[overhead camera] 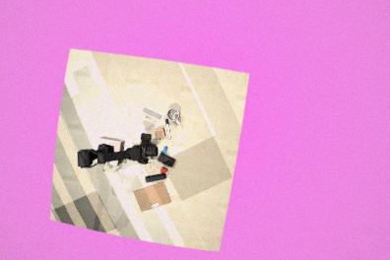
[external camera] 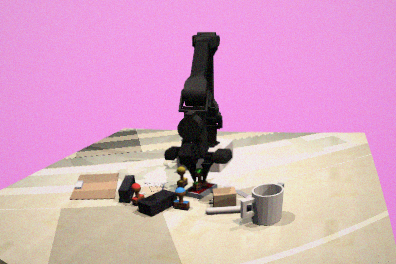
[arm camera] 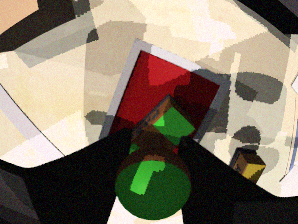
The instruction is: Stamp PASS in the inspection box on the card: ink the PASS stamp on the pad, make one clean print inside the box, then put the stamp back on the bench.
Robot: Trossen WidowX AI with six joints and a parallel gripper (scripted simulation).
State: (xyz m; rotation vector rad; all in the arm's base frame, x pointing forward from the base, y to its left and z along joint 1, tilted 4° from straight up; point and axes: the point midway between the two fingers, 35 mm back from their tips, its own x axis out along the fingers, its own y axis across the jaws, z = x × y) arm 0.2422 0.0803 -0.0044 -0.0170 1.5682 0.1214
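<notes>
The green-knobbed stamp is right at my gripper tip. Also, from my gripper tip: red ink pad 30 mm below; yellow-knobbed stamp 80 mm to the right, 30 mm behind, 20 mm below; blue-knobbed stamp 120 mm ahead, 20 mm below.
</notes>
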